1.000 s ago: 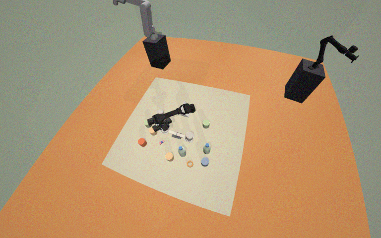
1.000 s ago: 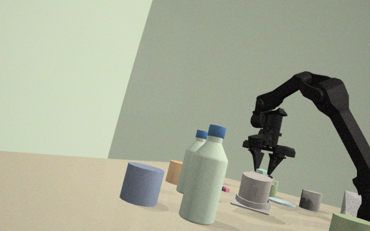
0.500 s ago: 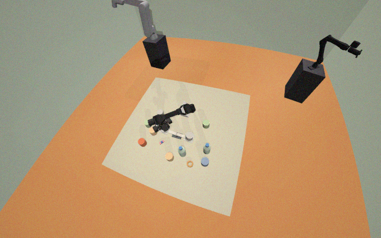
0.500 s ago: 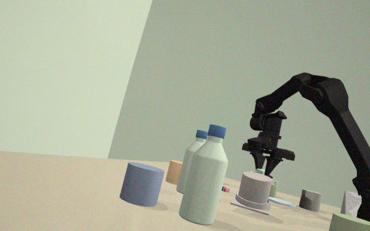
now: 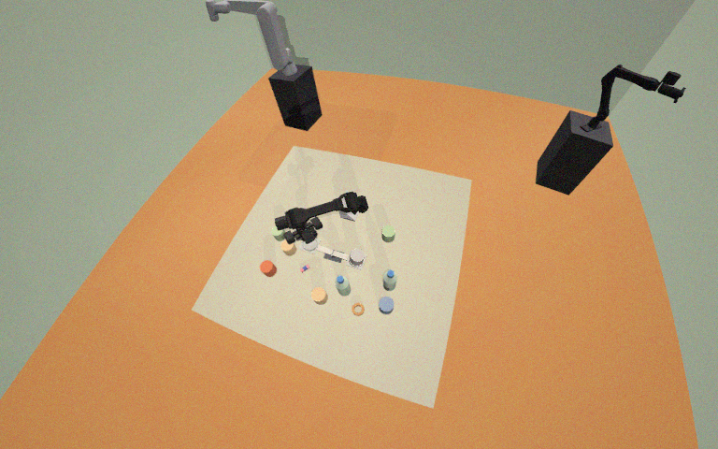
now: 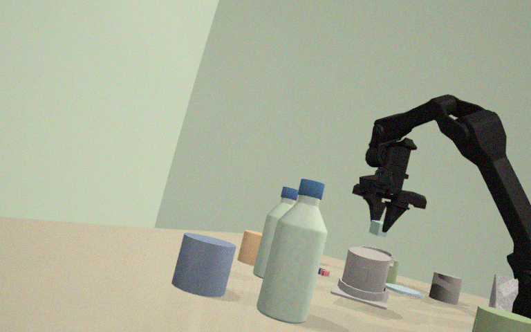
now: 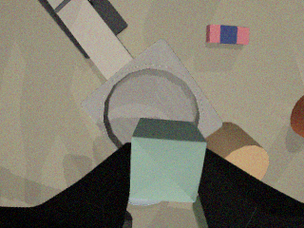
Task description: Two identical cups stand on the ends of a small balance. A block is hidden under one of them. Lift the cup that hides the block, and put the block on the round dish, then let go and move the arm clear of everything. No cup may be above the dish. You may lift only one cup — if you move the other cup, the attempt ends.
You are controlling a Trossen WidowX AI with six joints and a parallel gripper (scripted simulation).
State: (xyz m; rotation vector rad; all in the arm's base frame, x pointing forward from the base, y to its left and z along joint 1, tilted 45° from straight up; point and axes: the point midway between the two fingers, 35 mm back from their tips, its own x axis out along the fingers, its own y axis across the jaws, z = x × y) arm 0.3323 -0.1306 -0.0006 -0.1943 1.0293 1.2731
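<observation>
The pale blue round dish lies 7 cm behind my gripper tip, 11 cm to the right of it and 13 cm below it. The rest, counted from my gripper tip: balance 2 cm behind, 12 cm to the left, 11 cm below; mint-green block 1 cm above; balance beam 2 cm behind, 12 cm to the left, 10 cm below.
</observation>
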